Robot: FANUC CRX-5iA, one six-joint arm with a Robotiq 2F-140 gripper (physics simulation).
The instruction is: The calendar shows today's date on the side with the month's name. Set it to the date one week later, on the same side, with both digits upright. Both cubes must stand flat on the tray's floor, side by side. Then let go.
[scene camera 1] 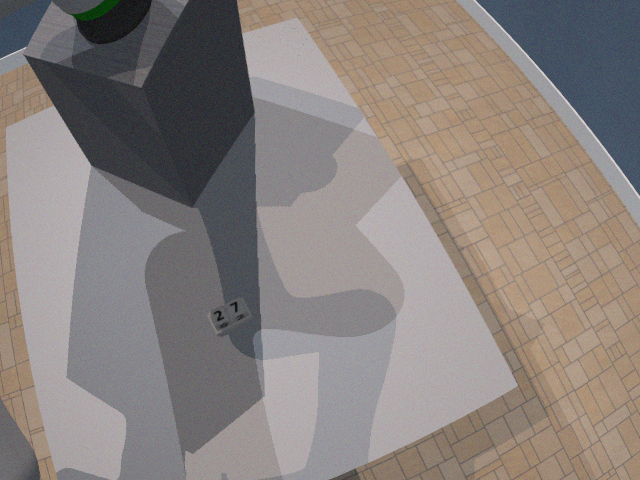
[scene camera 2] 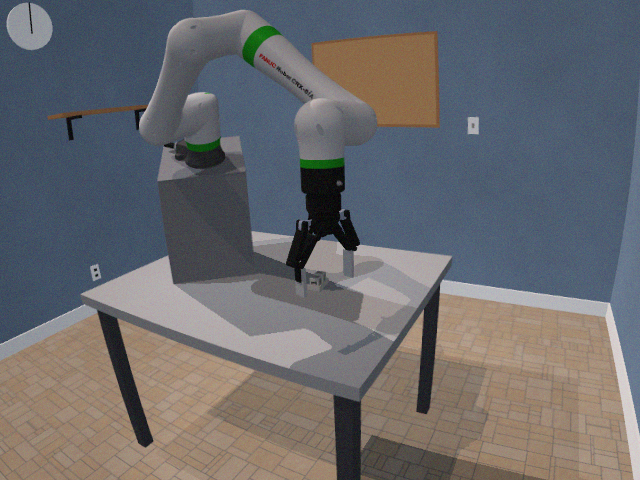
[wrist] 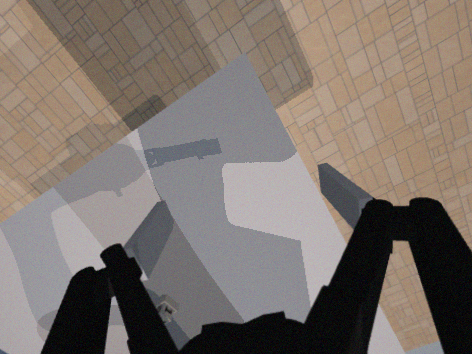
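The calendar [scene camera 1: 229, 316] [scene camera 2: 316, 280] [wrist: 168, 308] is small and pale and stands on the table. In scene camera 1 its left cube [scene camera 1: 219, 315] shows a 2 and its right cube [scene camera 1: 235, 307] shows a 7, side by side. Both digits read upright; lower faces carry further marks too dark to read surely. The tray under the cubes is hard to make out. My gripper [scene camera 2: 324, 285] [wrist: 242, 196] is wide open and empty, pointing down, with its fingertips low near the calendar in scene camera 2. In the wrist view the calendar lies beside the left finger, partly hidden by it. The month's name cannot be read.
The grey table [scene camera 1: 454, 356] [scene camera 2: 206, 330] bears broad arm shadows. The grey pedestal [scene camera 1: 201, 118] [scene camera 2: 206, 227] with the arm's base stands at the back of the table. In the wrist view the table's corner and edges show, with the tiled floor [wrist: 360, 65] beyond.
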